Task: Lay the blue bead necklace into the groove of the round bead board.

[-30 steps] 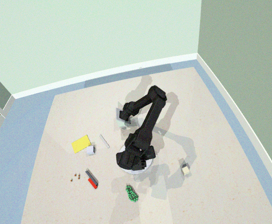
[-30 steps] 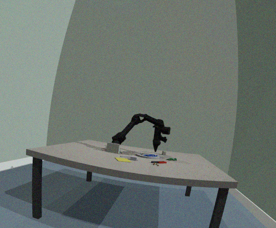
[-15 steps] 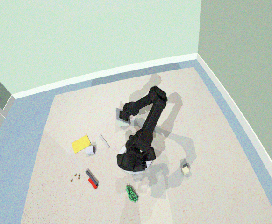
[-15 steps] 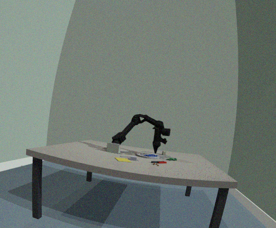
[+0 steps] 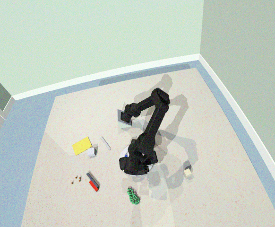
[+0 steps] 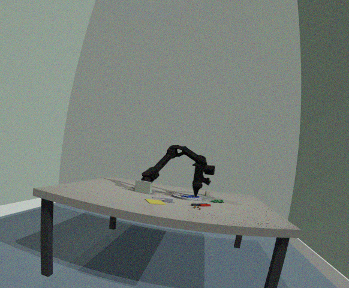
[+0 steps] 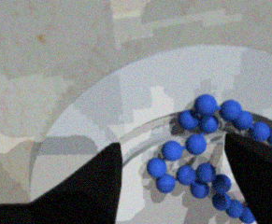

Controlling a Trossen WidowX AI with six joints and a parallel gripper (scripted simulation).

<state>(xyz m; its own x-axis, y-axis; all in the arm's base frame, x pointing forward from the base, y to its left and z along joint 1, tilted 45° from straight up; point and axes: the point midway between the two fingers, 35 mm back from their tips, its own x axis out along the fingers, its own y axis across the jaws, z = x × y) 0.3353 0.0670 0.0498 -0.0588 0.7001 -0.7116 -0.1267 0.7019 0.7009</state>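
The round bead board is 50 mm behind my gripper tip, 20 mm to the right of it and 10 mm below it. From my gripper tip the other things lie so: grey tool: 270 mm to the right, 70 mm ahead, 10 mm below; then cream cube: 240 mm to the left, 70 mm ahead; then stick: 220 mm to the right, 180 mm behind, 10 mm below.
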